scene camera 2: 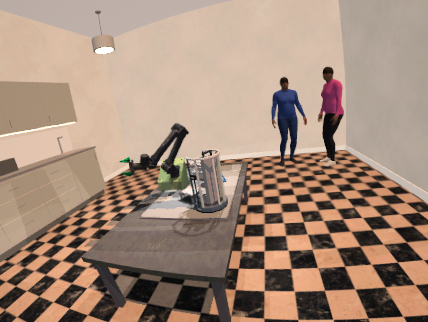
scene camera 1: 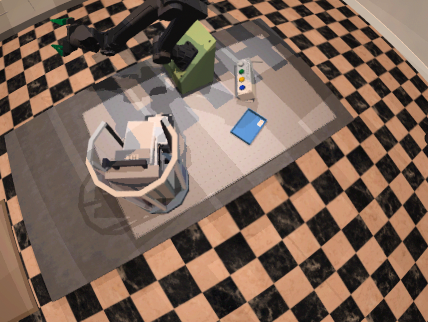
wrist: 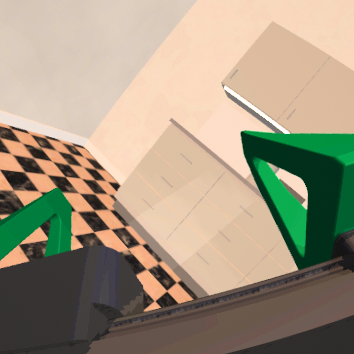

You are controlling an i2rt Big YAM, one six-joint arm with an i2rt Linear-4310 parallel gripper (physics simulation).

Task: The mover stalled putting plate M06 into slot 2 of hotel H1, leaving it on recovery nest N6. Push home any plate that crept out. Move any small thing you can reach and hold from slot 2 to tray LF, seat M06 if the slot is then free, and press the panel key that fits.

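Pixels of known places: gripper, between the fingertips: (scene camera 2: pixel 120 167) (scene camera 1: pixel 51 32) (wrist: pixel 149 170); arm's base, origin of its link: (scene camera 2: pixel 175 171) (scene camera 1: pixel 186 56).
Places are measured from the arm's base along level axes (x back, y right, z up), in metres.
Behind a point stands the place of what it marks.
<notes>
My gripper (scene camera 1: pixel 58 35) @(x 0.233, y 0.465, z 0.225 m) (scene camera 2: pixel 125 167) @(x 0.233, y 0.465, z 0.225 m) (wrist: pixel 149 170) @(x 0.233, y 0.465, z 0.225 m) is open and empty, its green fingers spread wide beyond the table's edge, far from the rack. A tall round rack with a pale ring (scene camera 1: pixel 125 193) @(x -0.505, y 0.445, z 0.243 m) stands on the table and also shows as a caged tower (scene camera 2: pixel 212 180) @(x -0.474, y 0.480, z 0.081 m). Inside it is a beige body with a black handle (scene camera 1: pixel 125 163) @(x -0.448, y 0.409, z 0.262 m) and a pale flat top (scene camera 1: pixel 139 134) @(x -0.352, y 0.348, z 0.182 m). Slots, plate M06 and nest N6 cannot be told apart. A blue tray (scene camera 1: pixel 246 127) @(x -0.393, y -0.078, z -0.148 m) with a white label lies flat. A panel (scene camera 1: pixel 250 80) @(x -0.225, y -0.213, z -0.071 m) carries coloured round keys, including green, yellow and blue.
The arm stands on a green block (scene camera 1: pixel 202 70) @(x -0.075, y -0.039, z -0.048 m) (scene camera 2: pixel 165 181) @(x 0.095, y 0.062, z -0.068 m) on the table (scene camera 1: pixel 30 175) @(x -0.029, y 0.924, z -0.163 m) (scene camera 2: pixel 160 250) @(x -0.213, y 0.885, z -0.164 m), between the rack and the panel. Two people, in blue (scene camera 2: pixel 287 110) and pink (scene camera 2: pixel 331 100), stand beyond the table. Cabinets (wrist: pixel 200 200) fill part of the wrist view.
</notes>
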